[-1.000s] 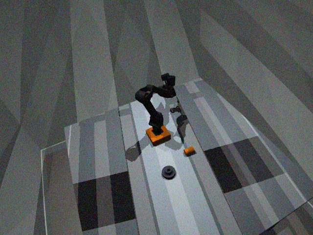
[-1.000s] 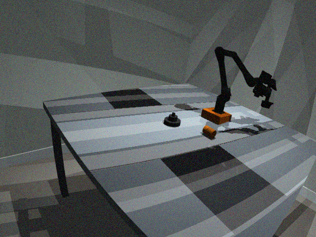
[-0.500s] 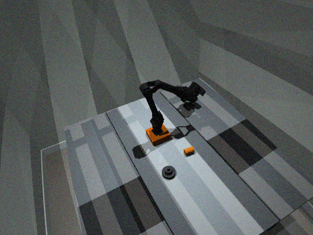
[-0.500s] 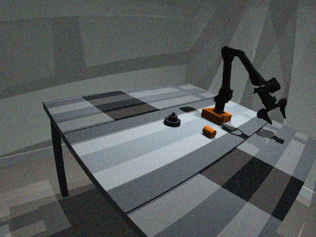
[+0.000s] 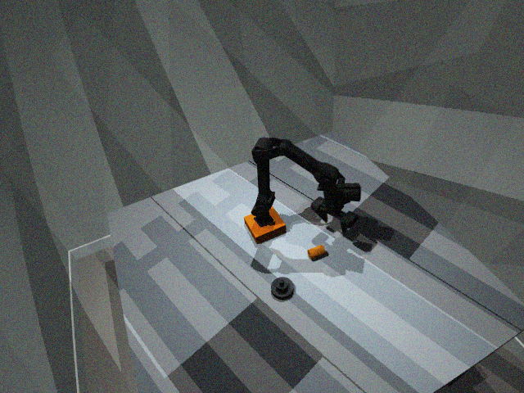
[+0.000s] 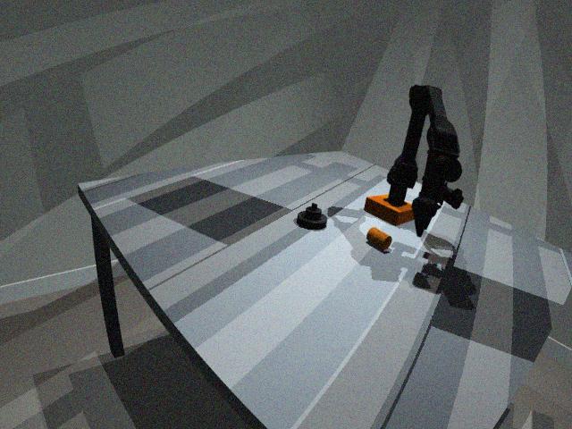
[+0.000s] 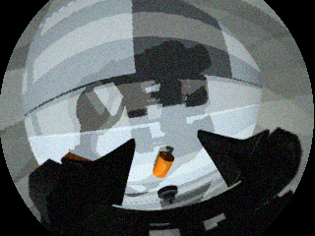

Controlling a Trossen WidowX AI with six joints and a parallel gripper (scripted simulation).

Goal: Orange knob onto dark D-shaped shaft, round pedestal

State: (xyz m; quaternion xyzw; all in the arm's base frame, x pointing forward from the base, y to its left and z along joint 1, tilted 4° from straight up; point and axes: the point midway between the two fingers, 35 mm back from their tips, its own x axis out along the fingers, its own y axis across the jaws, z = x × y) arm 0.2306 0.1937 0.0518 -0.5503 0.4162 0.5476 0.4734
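The orange knob is 110 mm to the right of my gripper tip, 60 mm below it and 20 mm ahead of it. From my gripper tip the other things lie so: dark round pedestal: 300 mm to the right, 70 mm ahead, 40 mm below.
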